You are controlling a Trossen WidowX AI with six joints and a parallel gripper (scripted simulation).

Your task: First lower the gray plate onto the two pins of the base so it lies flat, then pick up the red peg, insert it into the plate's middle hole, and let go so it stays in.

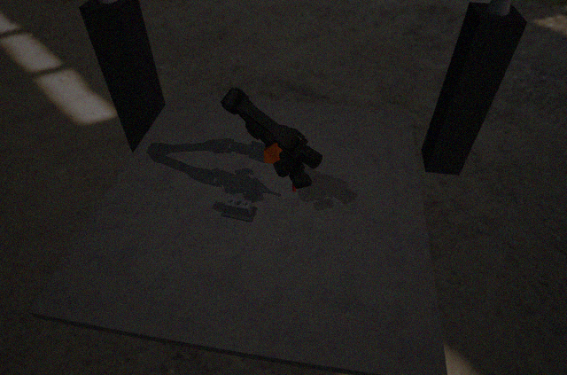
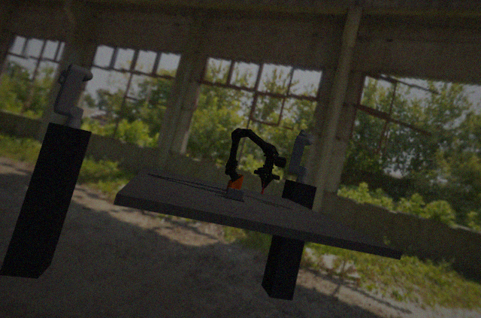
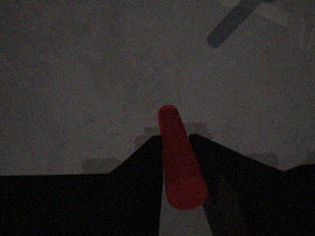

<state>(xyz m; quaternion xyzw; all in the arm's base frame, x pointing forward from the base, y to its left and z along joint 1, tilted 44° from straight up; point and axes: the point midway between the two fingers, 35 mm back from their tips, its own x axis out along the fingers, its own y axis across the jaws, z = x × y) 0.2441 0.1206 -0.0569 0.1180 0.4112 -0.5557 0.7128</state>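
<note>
My gripper tip is now 20 cm to the left of the gray plate, 9 cm short of it and 5 cm above it. From my gripper tip the other things lie so: base: 20 cm to the right, 9 cm below, 9 cm ahead; then red peg: right at my gripper tip.
</note>
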